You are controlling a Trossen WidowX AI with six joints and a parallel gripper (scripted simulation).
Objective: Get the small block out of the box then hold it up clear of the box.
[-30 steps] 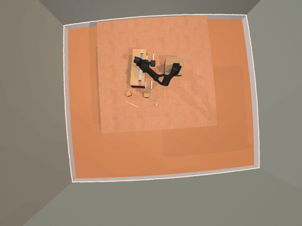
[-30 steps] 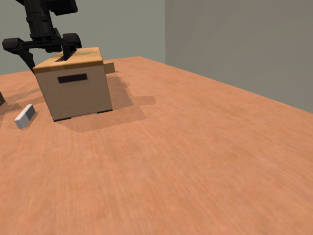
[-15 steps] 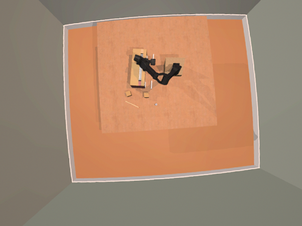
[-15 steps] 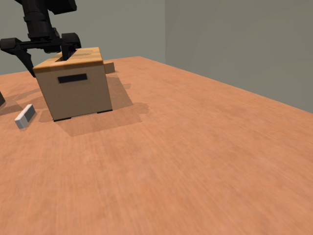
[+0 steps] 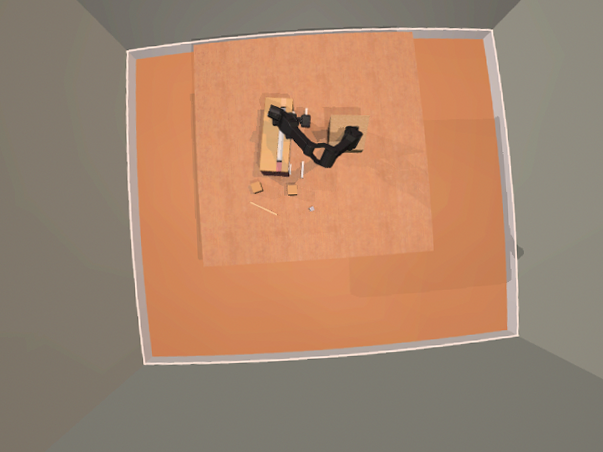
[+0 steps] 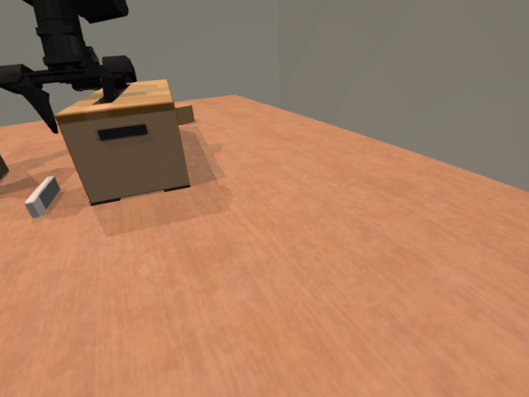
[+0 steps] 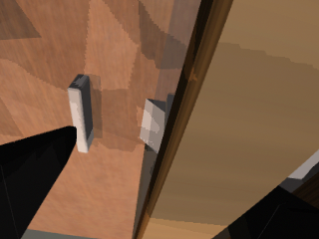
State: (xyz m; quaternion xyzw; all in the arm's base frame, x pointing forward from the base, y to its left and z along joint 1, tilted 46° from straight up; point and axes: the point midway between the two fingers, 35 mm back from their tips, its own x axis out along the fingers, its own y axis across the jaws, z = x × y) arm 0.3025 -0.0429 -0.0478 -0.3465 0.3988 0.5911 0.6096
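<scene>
The teal block is 6 cm ahead of my gripper tip and 3 cm to the right of it. The rest, counted from my gripper tip: thin stick 17 cm ahead, 45 cm to the left, 8 cm below; tiny grey cube 10 cm behind, 46 cm to the left, 8 cm below; tan box 4 cm ahead, 8 cm to the left, 2 cm below.
</scene>
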